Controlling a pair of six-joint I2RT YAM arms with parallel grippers.
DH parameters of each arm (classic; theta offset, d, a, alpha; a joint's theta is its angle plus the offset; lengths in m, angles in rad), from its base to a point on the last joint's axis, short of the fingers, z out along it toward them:
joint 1: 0 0.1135 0.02 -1.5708
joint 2: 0 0 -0.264 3.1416
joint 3: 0.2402 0 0.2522 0
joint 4: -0.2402 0 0.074 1.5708
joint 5: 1.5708 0 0 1.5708
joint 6: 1.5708 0.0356 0 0
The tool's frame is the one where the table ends.
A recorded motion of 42 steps. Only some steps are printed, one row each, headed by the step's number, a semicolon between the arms.
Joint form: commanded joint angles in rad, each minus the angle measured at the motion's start. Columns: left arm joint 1, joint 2, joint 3, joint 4, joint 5, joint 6; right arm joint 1, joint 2, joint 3, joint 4, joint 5, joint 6.
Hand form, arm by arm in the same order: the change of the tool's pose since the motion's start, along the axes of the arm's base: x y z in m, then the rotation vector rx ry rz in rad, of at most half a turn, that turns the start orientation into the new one. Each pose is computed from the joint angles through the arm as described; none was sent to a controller.
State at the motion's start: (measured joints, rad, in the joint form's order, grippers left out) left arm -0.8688 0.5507 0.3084 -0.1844 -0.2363 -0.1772; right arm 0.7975 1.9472 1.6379 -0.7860 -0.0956 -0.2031
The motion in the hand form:
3: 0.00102 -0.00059 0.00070 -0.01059 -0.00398 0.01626; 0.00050 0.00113 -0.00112 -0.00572 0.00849 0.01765
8: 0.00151 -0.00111 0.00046 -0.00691 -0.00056 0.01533; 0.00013 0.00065 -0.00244 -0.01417 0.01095 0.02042
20: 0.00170 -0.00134 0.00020 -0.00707 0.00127 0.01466; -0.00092 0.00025 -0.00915 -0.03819 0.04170 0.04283
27: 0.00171 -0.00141 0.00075 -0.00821 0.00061 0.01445; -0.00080 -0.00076 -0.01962 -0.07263 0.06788 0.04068
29: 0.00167 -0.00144 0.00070 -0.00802 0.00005 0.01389; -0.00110 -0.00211 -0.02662 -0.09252 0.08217 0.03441
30: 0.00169 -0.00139 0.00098 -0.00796 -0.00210 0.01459; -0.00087 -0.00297 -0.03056 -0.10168 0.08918 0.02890
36: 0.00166 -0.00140 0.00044 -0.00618 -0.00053 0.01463; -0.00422 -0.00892 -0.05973 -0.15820 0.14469 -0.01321
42: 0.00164 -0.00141 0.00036 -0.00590 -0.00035 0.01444; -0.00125 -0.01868 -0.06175 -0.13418 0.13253 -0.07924
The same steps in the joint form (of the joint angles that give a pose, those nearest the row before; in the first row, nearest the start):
3: -0.0005 0.0062 0.0001 0.0142 -0.0138 -0.0107; 0.0002 0.0093 0.0106 -0.0128 -0.0098 -0.0147
8: 0.0001 0.0129 0.0018 0.0142 -0.0122 -0.0103; 0.0003 0.0103 0.0084 -0.0178 -0.0072 -0.0190
20: 0.0004 0.0154 0.0016 0.0157 -0.0107 -0.0112; 0.0002 0.0239 0.0081 -0.0446 -0.0212 -0.0373
27: 0.0002 0.0154 0.0033 0.0152 -0.0106 -0.0115; -0.0012 0.0419 -0.0008 -0.0607 -0.0152 -0.0393
29: -0.0002 0.0152 0.0030 0.0157 -0.0106 -0.0109; -0.0024 0.0498 -0.0138 -0.0637 -0.0093 -0.0363
30: -0.0001 0.0146 0.0033 0.0164 -0.0120 -0.0096; -0.0040 0.0544 -0.0213 -0.0627 -0.0061 -0.0333
36: -0.0004 0.0153 0.0022 0.0158 -0.0122 -0.0097; -0.0070 0.0793 -0.0927 -0.0419 0.0094 0.0030
42: -0.0005 0.0154 0.0020 0.0157 -0.0122 -0.0097; -0.0282 0.0525 -0.1437 0.0116 0.0205 0.0469

